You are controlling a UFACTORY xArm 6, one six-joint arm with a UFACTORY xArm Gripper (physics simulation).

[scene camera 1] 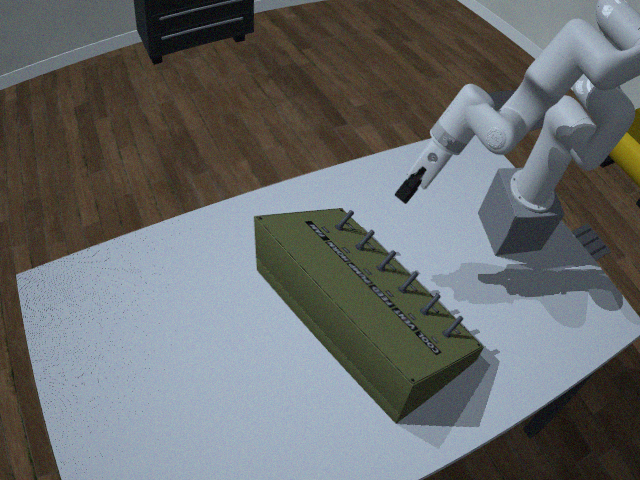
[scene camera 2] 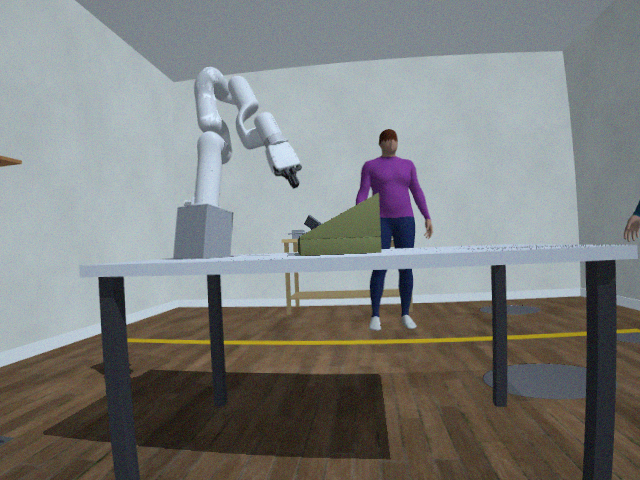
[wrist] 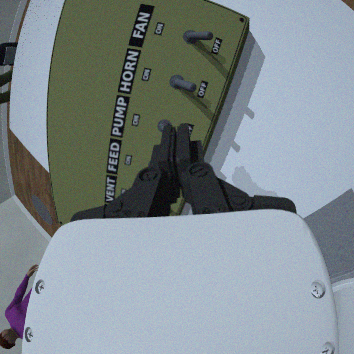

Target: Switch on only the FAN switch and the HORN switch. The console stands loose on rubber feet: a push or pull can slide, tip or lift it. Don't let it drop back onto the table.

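Where they show: gripper, fingertip midpoint: (scene camera 1: 401,198) (scene camera 2: 296,186) (wrist: 178,142); arm's base, origin of the base link: (scene camera 1: 532,191) (scene camera 2: 205,209) (wrist: 342,294).
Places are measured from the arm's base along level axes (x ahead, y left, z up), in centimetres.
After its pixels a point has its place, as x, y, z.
Note:
The olive wedge-shaped console (scene camera 1: 330,289) @[58.6, -3.4, -0.6] (scene camera 2: 346,229) @[51.5, -27.8, -10.9] (wrist: 90,90) @[53.7, -9.5, -3.4] sits flat on the table, with a row of grey toggle levers along its low side. The FAN switch (scene camera 1: 344,220) @[42.2, -21.1, -7.0] (wrist: 199,36) @[41.1, -21.1, -6.2] leans toward its OFF label. The HORN switch (scene camera 1: 364,240) @[41.8, -14.0, -7.1] (wrist: 183,83) @[40.8, -14.4, -6.1] leans toward OFF too. The PUMP switch (scene camera 1: 386,260) @[41.2, -6.8, -6.9] (wrist: 163,125) is partly hidden behind the fingers in the wrist view. The other levers in scene camera 1 lean the same way. My gripper (scene camera 1: 403,195) @[35.8, -11.3, 5.6] (scene camera 2: 294,184) @[35.8, -11.3, 5.6] (wrist: 178,142) @[35.8, -11.3, 5.6] is shut and empty, above and apart from the console, on its lever side.
The white table (scene camera 1: 155,335) @[91.6, -23.0, -18.5] (scene camera 2: 465,254) @[77.7, -54.0, -19.0] carries the console and the grey arm base block (scene camera 1: 516,222) @[9.3, 3.6, -2.9] (scene camera 2: 203,230) @[2.2, -10.9, -8.5]. A dark drawer cabinet (scene camera 1: 196,25) stands on the floor beyond the table. A person in a purple top (scene camera 2: 390,188) stands behind the table.

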